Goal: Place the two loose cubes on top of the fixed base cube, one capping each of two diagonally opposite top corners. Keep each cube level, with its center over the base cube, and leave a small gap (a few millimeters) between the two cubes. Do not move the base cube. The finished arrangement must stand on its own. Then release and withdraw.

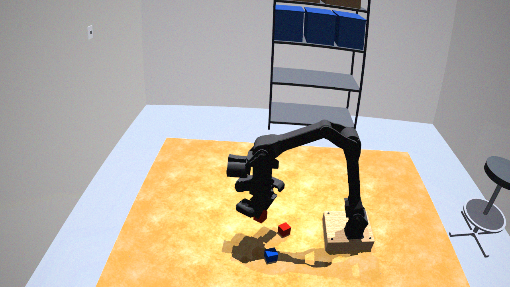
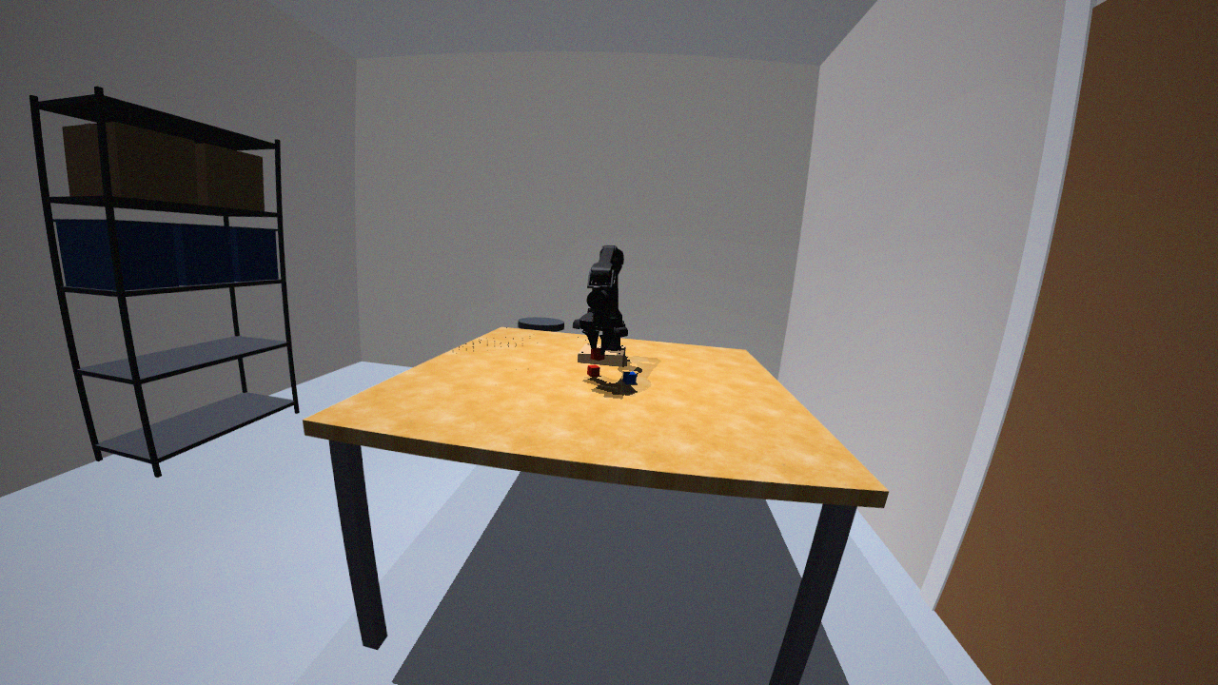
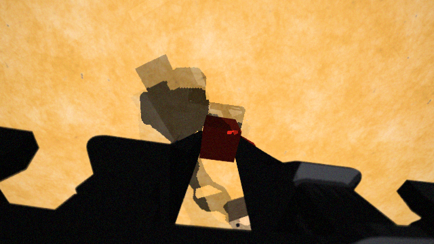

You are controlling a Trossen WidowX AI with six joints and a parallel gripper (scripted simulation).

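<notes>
Now: the blue cube 40 mm behind my gripper tip, 110 mm to the left of it and 80 mm below it.
</notes>
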